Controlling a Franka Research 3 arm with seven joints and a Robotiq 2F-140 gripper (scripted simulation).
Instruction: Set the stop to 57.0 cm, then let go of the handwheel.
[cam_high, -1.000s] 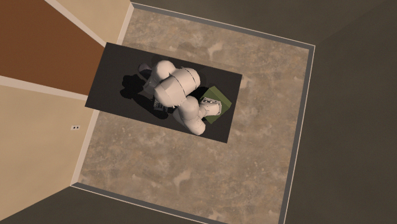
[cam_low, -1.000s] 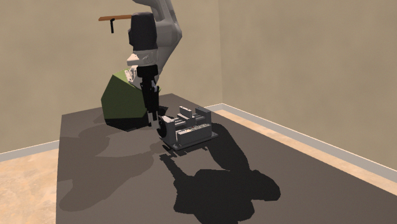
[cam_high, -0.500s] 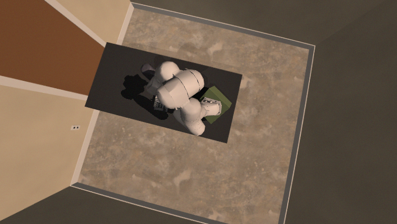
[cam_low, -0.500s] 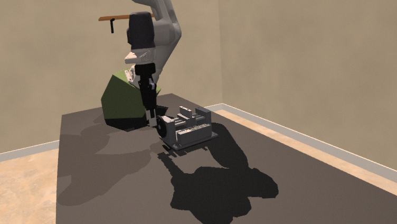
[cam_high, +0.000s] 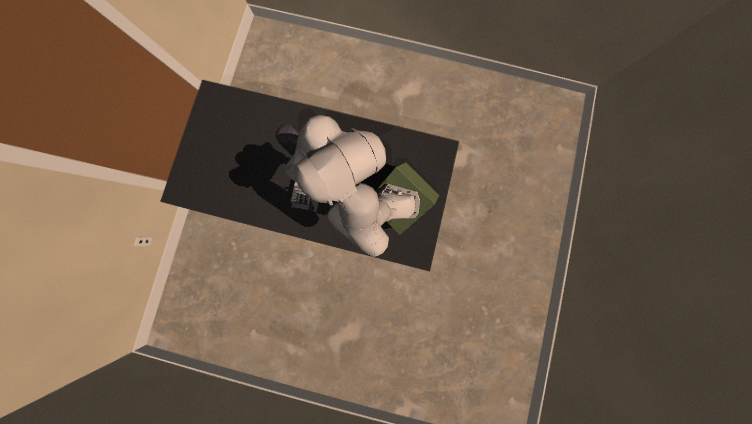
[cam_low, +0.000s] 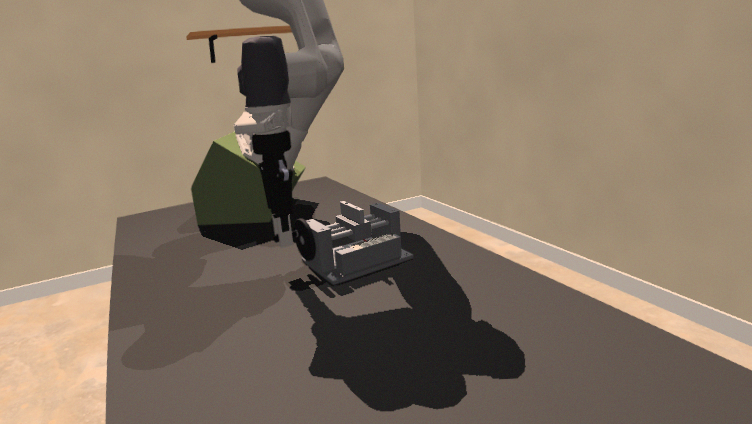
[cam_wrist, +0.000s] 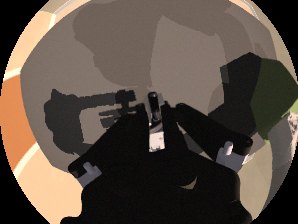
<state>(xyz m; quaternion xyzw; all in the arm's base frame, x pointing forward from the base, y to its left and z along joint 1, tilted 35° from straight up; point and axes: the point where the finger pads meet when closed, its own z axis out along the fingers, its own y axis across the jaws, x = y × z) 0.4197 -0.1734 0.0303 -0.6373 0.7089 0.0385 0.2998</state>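
The handwheel lies 1 cm ahead of my hand, 2 cm to the left of it and 2 cm below it. The rest, counted from my hand: grey stop fixture 4 cm ahead, 15 cm to the left, 1 cm below.
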